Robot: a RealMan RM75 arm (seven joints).
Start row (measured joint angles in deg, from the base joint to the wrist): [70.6, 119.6, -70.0, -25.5, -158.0, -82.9, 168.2]
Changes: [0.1, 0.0, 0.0, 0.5, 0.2, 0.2, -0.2]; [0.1, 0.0, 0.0, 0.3, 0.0, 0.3, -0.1]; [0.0, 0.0, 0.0, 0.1, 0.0, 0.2, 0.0]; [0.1, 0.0, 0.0, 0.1, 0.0, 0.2, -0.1]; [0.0, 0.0, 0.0, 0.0, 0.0, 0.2, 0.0]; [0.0, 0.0, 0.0, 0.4, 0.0, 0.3, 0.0]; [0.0, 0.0, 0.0, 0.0, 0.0, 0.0, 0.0]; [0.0, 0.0, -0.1, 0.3, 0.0, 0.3, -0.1]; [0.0, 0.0, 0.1, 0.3, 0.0, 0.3, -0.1]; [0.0, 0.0, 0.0, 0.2, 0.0, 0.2, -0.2]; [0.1, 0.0, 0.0, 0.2, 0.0, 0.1, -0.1]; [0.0, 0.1, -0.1, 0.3, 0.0, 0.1, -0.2]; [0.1, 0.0, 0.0, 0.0, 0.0, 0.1, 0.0]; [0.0, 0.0, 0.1, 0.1, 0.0, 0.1, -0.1]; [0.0, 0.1, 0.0, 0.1, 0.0, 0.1, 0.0]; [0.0, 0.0, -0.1, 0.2, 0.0, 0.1, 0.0]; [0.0, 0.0, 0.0, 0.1, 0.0, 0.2, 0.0]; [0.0, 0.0, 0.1, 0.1, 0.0, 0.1, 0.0]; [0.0, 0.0, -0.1, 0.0, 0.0, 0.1, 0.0]
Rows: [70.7, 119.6, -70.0, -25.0, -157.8, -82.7, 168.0]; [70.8, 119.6, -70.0, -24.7, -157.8, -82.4, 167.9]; [70.8, 119.6, -70.0, -24.6, -157.8, -82.2, 167.9]; [70.9, 119.6, -70.0, -24.5, -157.8, -82.0, 167.8]; [70.9, 119.6, -70.0, -24.5, -157.8, -81.8, 167.8]; [70.9, 119.6, -70.0, -24.1, -157.8, -81.5, 167.8]; [70.9, 119.6, -70.0, -24.1, -157.8, -81.5, 167.8]; [70.9, 119.6, -70.1, -23.8, -157.8, -81.2, 167.7]; [70.9, 119.6, -70.0, -23.5, -157.8, -80.9, 167.6]; [70.9, 119.6, -70.0, -23.3, -157.8, -80.7, 167.4]; [71.0, 119.6, -70.0, -23.1, -157.8, -80.6, 167.3]; [71.0, 119.7, -70.1, -22.8, -157.8, -80.5, 167.1]; [71.1, 119.7, -70.1, -22.8, -157.8, -80.4, 167.1]; [71.1, 119.7, -70.0, -22.7, -157.8, -80.3, 167.0]; [71.1, 119.8, -70.0, -22.6, -157.8, -80.2, 167.0]; [71.1, 119.8, -70.1, -22.4, -157.8, -80.1, 167.0]; [71.1, 119.8, -70.1, -22.3, -157.8, -79.9, 167.0]; [71.1, 119.8, -70.0, -22.2, -157.8, -79.8, 167.0]; [71.1, 119.8, -70.1, -22.2, -157.8, -79.7, 167.0]
